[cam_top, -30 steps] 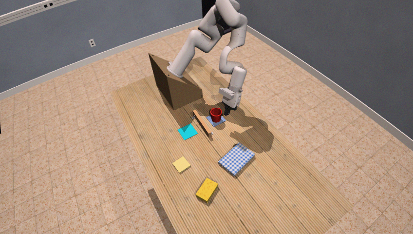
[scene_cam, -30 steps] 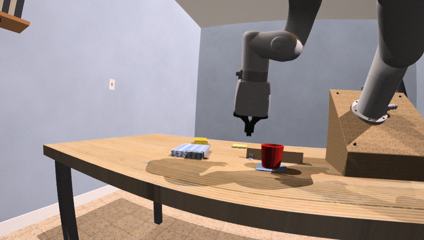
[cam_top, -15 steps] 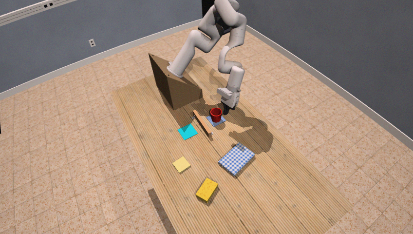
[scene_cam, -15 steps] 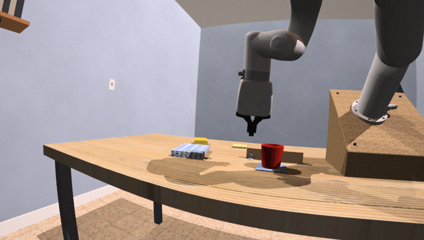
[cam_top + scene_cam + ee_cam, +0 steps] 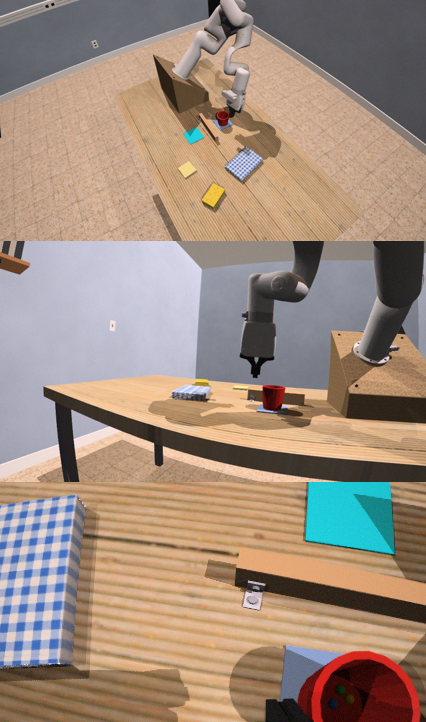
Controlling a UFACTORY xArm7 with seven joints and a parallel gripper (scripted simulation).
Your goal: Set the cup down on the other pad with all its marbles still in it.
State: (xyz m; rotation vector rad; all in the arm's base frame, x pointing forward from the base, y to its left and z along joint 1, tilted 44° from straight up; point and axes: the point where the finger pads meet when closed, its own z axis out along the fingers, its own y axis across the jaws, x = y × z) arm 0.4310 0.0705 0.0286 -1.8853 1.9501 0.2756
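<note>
My gripper is now 60 mm past the red cup, 20 mm to the left of it and 100 mm above it. Also, from my hand: cyan pad: 100 mm behind, 220 mm to the right, 130 mm below; then yellow sponge: 290 mm ahead, 370 mm to the right, 110 mm below; then wooden rail: 80 mm behind, 120 mm to the right, 110 mm below.
</note>
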